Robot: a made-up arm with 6 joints.
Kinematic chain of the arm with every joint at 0, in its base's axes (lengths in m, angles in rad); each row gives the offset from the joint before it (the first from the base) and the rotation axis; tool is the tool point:
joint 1: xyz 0 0 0.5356 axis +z
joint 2: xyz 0.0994 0 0 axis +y
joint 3: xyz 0 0 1.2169 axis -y
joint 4: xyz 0 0 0.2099 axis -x
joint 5: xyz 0.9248 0 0 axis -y
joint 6: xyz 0.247 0 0 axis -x
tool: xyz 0 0 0
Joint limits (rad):
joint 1: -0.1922..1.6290
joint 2: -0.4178..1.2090
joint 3: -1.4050..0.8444
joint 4: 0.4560..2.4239
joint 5: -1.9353..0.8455
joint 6: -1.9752..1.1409
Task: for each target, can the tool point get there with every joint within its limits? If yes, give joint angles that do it. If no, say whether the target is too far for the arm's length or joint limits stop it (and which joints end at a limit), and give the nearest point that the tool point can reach.
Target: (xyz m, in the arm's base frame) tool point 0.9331 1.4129 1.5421
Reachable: yes | joints 1.0481 0.3575 0.0312 1.9151 -0.4599 0.6245
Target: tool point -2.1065 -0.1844 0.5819
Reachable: no: joint limits stop it (at a limit: joint 1, joint 2, joint 3, joint 5) | nearest point -0.1992 0.3328 0.8307 | short by 1.992 m
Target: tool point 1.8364 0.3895 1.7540
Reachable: yes | joints 0.2016 0.5120 0.4563 0.8112 0.0777 -0.2313
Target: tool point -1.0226 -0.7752 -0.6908
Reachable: no: joint limits stop it (at a limit: joint 1, joint 2, joint 3) | nearest point -0.1582 0.3749 0.1904 | short by 1.687 m
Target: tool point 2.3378 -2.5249 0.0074
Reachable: no: too far | nearest point 2.0421 -0.6289 0.4138 | short by 1.961 m
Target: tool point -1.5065 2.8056 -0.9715
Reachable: no: too far | nearest point -0.2734 1.9626 0.1005 | short by 1.839 m
